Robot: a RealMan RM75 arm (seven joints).
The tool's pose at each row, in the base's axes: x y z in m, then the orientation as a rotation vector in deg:
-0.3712 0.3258 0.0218 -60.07 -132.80 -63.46
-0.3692 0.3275 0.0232 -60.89 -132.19 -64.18
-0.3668 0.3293 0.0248 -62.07 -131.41 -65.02
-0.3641 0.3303 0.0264 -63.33 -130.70 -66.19
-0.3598 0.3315 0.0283 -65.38 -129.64 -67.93
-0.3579 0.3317 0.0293 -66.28 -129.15 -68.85
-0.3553 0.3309 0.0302 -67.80 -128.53 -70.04
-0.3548 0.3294 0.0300 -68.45 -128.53 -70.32
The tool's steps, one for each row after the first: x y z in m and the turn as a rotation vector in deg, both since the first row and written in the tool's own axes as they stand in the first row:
0.0003 0.0029 0.0004 -0.73 -0.03 0.51
0.0005 0.0063 0.0008 -1.63 -0.14 1.24
0.0002 0.0096 0.0006 -2.80 -0.38 1.87
-0.0010 0.0143 0.0003 -4.58 -0.86 2.86
-0.0016 0.0163 -0.0002 -5.48 -1.07 3.26
-0.0031 0.0184 -0.0014 -6.73 -1.58 3.91
-0.0042 0.0180 -0.0025 -7.09 -1.97 4.10

